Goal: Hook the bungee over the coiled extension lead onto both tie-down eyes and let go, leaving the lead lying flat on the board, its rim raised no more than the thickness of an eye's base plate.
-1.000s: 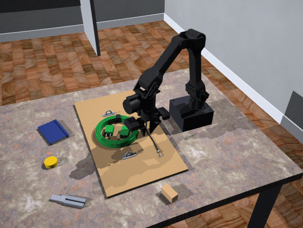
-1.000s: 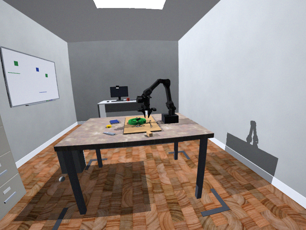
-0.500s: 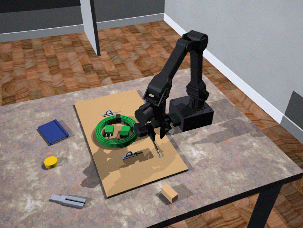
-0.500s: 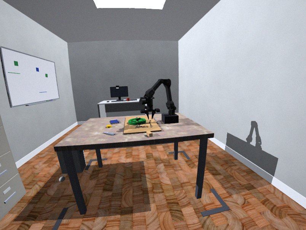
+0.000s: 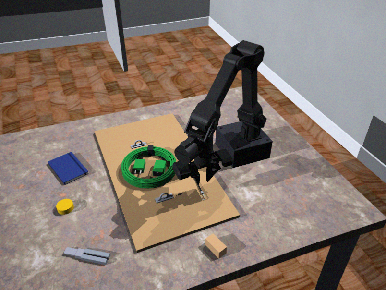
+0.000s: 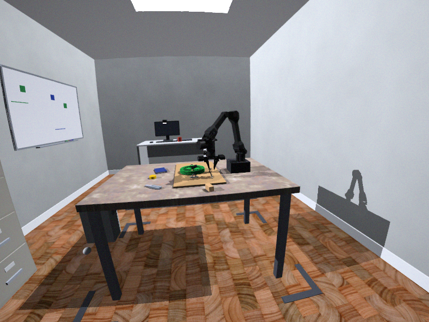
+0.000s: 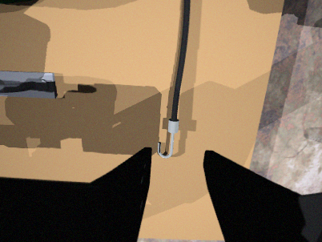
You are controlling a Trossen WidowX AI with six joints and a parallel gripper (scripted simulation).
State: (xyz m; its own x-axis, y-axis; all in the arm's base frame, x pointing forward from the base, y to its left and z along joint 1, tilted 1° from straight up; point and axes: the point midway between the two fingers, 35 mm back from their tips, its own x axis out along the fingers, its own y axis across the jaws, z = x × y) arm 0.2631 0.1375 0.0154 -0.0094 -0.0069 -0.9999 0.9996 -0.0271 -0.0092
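The tan board is 90 mm ahead of my hand, 180 mm to the right of it and 90 mm below it. Round my hand: yellow disc: 430 mm ahead, 130 mm to the right, 90 mm below; grey tool: 410 mm ahead, 70 mm to the left, 90 mm below; wooden block: 50 mm ahead, 210 mm to the left, 90 mm below.
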